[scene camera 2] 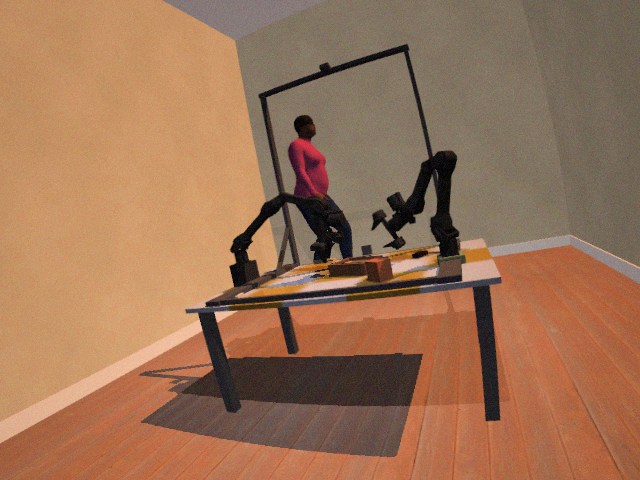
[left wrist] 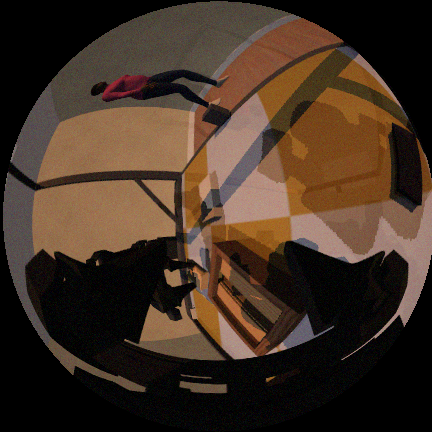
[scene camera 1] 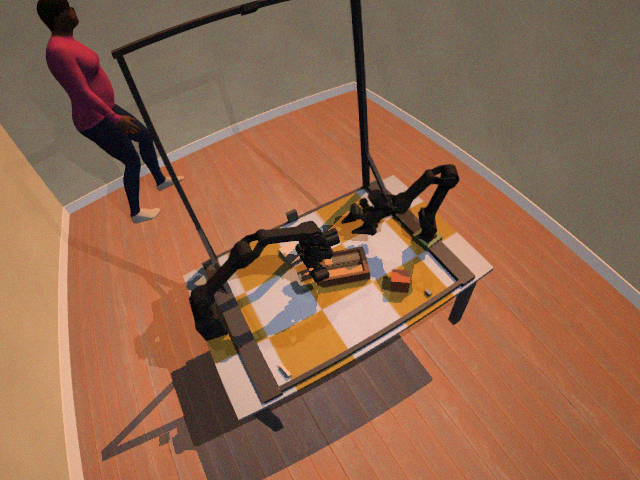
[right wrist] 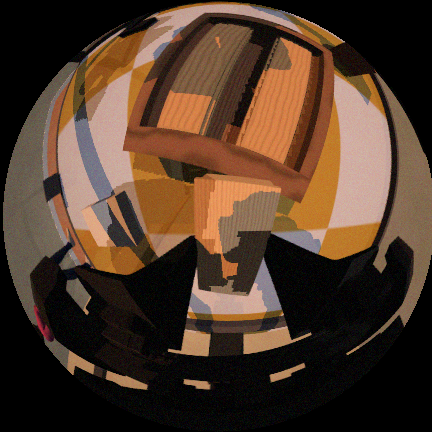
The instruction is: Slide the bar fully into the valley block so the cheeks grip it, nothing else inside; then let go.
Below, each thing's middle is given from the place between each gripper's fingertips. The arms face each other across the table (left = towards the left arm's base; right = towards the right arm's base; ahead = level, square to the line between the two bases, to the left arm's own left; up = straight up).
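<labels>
The wooden bar (right wrist: 233,215) is 22 cm to the right of my left hand, 11 cm ahead of it and 5 cm below it. As for the small dark cube (left wrist: 405,180), my left hand is 11 cm above it, 16 cm to the right of it and 7 cm past it.
From my right hand, the wooden bar is 1 cm to the right. The small dark cube is 38 cm to the left of my right hand, 18 cm behind it and 5 cm below it.
</labels>
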